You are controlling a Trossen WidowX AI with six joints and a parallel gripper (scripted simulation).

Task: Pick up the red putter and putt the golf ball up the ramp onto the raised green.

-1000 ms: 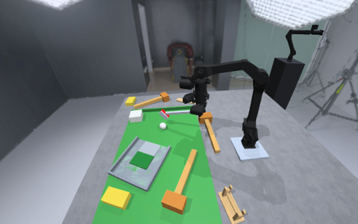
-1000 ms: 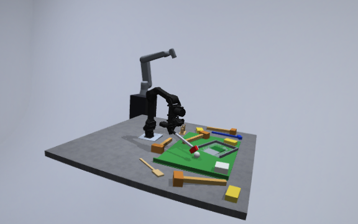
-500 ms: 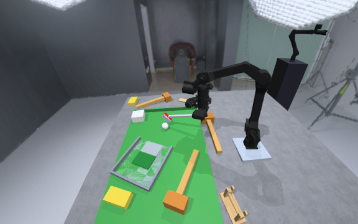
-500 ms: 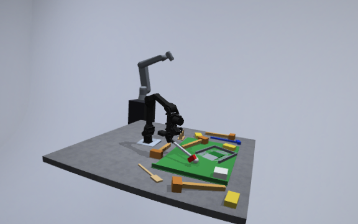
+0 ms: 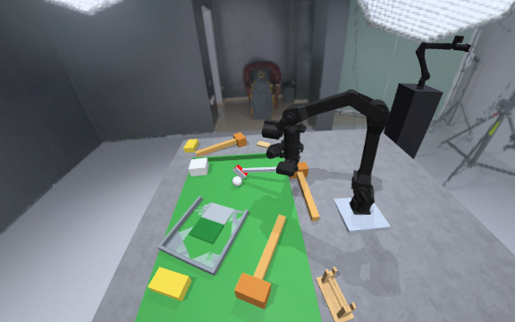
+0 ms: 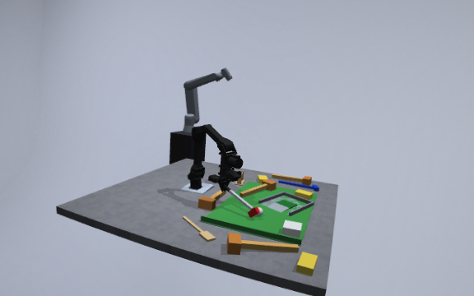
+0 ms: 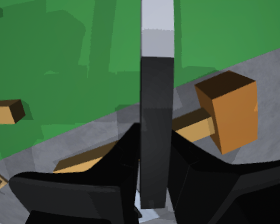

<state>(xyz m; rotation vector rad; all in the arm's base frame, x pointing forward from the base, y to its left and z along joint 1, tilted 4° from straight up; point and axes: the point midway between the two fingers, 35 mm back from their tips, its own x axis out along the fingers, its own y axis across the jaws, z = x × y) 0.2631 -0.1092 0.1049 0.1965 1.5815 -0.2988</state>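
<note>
Right now my gripper tip is 11 cm short of the red putter, 3 cm to the left of it and 1 cm above it. From my gripper tip the other things lie so: white golf ball: 23 cm ahead, 5 cm below, 2 cm to the right; then white block: 43 cm ahead, 12 cm to the right, 5 cm below; then wooden stand: 42 cm to the left, 10 cm behind, 4 cm below.
</note>
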